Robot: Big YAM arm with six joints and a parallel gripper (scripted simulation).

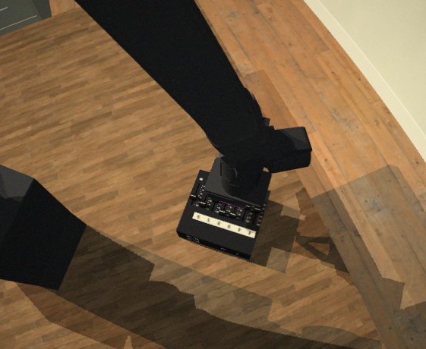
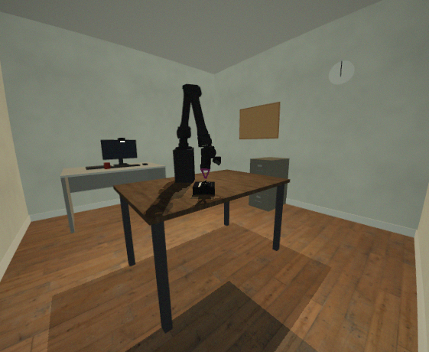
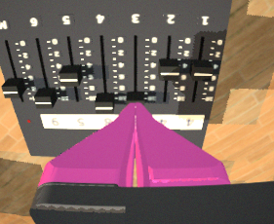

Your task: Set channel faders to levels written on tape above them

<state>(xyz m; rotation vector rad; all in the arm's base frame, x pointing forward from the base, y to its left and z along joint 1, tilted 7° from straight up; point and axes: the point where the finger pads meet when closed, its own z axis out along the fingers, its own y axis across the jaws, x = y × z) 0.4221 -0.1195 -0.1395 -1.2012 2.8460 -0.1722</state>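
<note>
The channel 3 fader cap lies 40 mm below my hand, 10 mm to the right of it and 10 mm behind it. From my hand the other things lie so: channel 2 fader cap 40 mm below, 20 mm ahead, 10 mm to the right; channel 5 fader cap 40 mm below, 30 mm to the left, 30 mm behind; channel 4 fader 40 mm below, 30 mm behind.
</note>
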